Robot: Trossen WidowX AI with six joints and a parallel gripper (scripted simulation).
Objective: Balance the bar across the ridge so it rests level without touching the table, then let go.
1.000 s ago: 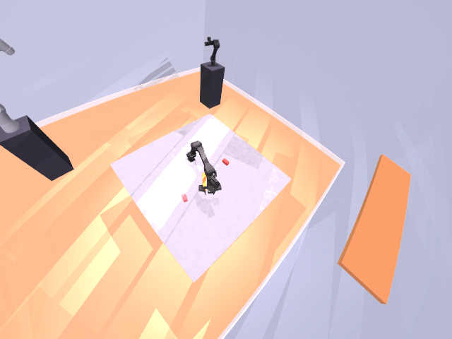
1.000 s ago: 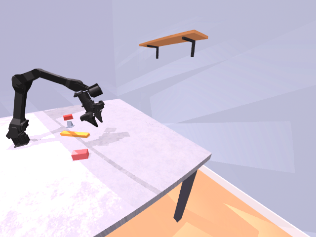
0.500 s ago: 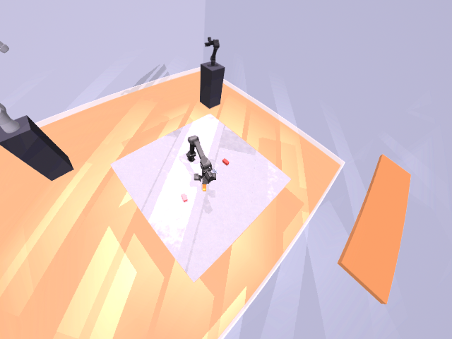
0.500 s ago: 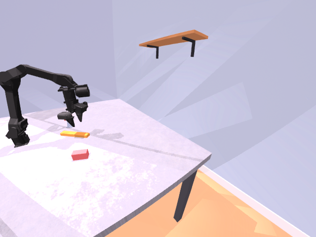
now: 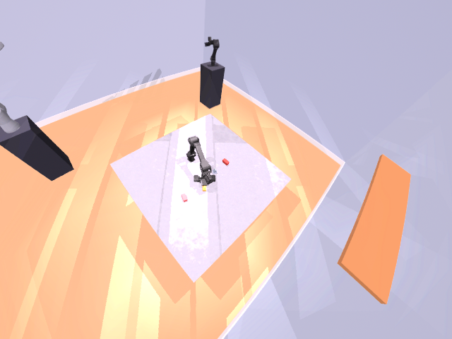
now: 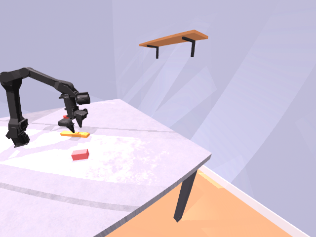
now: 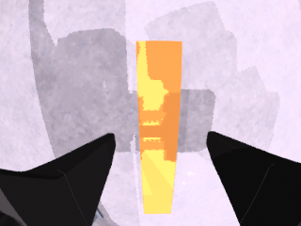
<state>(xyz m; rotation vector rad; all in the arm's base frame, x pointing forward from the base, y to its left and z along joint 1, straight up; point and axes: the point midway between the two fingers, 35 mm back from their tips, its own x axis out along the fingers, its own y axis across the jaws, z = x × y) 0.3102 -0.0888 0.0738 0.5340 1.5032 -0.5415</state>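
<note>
My gripper tip is now 3 cm above the orange bar, 2 cm to the right of it and 2 cm past it.
</note>
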